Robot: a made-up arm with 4 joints.
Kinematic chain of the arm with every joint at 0, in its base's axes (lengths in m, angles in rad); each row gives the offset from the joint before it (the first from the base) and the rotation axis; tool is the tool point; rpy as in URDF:
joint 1: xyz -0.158 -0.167 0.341 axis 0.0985 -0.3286 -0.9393
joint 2: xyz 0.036 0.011 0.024 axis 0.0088 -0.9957 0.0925
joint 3: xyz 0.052 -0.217 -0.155 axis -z
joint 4: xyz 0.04 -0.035 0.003 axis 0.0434 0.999 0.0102
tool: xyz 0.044 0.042 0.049 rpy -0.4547 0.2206 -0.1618
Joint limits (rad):
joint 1: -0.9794..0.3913
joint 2: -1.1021..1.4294
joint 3: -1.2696..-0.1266
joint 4: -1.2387..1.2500
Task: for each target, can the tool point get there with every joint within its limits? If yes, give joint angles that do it. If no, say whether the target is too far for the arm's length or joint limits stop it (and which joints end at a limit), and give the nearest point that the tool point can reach.
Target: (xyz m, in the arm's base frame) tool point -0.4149 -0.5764 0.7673
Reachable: no: too far | nearest point -0.0766 -0.3879 0.5037 | short by 0.468 m
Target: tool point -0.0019 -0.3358 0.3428
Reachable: yes | joints 0.0628 0.5826 -0.7091 -0.5486
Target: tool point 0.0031 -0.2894 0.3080
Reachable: yes | joints -0.1271 0.4280 -1.1171 -0.3514
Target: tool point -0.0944 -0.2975 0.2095
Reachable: yes | joints 0.2044 -0.3796 -0.9949 0.5220
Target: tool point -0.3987 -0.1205 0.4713
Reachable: no: joint limits stop it (at a limit: joint 1, joint 2, joint 3, joint 4) | nearest point -0.2688 -0.2294 0.2078 | short by 0.313 m
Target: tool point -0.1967 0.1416 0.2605
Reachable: no: joint limits stop it (at a limit: joint 1, joint 3) | nearest point 0.0407 -0.0468 0.2776 | short by 0.304 m
